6 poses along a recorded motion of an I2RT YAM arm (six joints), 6.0 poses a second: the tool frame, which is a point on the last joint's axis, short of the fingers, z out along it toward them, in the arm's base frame.
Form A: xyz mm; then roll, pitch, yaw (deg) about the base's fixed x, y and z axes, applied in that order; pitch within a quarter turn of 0, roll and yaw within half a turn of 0.
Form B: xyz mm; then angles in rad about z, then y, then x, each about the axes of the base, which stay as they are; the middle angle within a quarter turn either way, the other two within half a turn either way. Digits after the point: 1 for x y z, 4 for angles.
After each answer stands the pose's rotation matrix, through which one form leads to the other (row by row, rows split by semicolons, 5 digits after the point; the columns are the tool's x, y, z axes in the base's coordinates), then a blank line. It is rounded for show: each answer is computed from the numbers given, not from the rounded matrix.
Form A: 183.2 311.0 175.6 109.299 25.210 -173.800
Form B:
183.2 311.0 175.6 2.6908 0.0380 -1.8747
-0.89946 -0.43534 0.03802; -0.09771 0.28515 0.95349; -0.42594 0.85391 -0.29902

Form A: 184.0 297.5 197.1 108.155 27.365 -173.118
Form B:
184.0 297.5 197.1 2.6510 0.0283 -1.8513
-0.88170 -0.47096 0.02833; -0.10642 0.25701 0.96053; -0.45966 0.84388 -0.27672

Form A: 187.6 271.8 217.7 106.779 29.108 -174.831
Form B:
187.6 271.8 217.7 2.6289 0.0536 -1.8261
-0.87015 -0.48986 0.05360; -0.07872 0.24555 0.96618; -0.48646 0.83651 -0.25222

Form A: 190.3 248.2 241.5 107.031 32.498 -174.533
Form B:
190.3 248.2 241.5 2.5706 0.0656 -1.8210
-0.83957 -0.53928 0.06555; -0.08035 0.24261 0.96679; -0.53727 0.80642 -0.24703

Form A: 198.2 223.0 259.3 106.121 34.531 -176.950
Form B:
198.2 223.0 259.3 2.5451 0.1063 -1.8029
-0.82265 -0.55856 0.10606; -0.04383 0.24830 0.96769; -0.56685 0.79142 -0.22875

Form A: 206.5 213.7 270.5 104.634 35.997 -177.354
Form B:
206.5 213.7 270.5 2.5193 0.1039 -1.7778
-0.80819 -0.57973 0.10366; -0.03735 0.22612 0.97338; -0.58774 0.78280 -0.20440

